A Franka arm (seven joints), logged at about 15 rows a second.
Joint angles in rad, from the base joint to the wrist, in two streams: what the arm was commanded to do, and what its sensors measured. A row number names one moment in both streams.
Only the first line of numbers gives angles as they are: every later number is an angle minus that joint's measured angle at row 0.
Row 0, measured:
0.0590, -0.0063, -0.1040, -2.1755, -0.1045, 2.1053, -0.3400
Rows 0 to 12, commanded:
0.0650, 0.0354, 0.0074, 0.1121, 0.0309, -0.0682, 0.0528
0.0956, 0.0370, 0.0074, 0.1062, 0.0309, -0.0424, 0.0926
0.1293, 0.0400, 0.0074, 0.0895, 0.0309, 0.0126, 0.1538
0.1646, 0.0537, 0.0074, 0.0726, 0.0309, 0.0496, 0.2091
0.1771, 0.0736, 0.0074, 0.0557, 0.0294, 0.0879, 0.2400
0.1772, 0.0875, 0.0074, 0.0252, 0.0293, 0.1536, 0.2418
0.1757, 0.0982, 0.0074, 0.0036, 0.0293, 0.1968, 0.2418
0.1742, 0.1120, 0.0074, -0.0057, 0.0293, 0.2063, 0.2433
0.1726, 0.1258, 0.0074, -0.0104, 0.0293, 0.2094, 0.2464
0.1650, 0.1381, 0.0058, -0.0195, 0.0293, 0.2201, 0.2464
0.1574, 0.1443, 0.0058, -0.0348, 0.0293, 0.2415, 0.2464
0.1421, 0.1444, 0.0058, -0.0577, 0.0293, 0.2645, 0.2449
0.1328, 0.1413, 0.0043, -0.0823, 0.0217, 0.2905, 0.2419
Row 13, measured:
0.1614, 0.1605, -0.0001, -0.0269, 0.0202, 0.2393, 0.2409
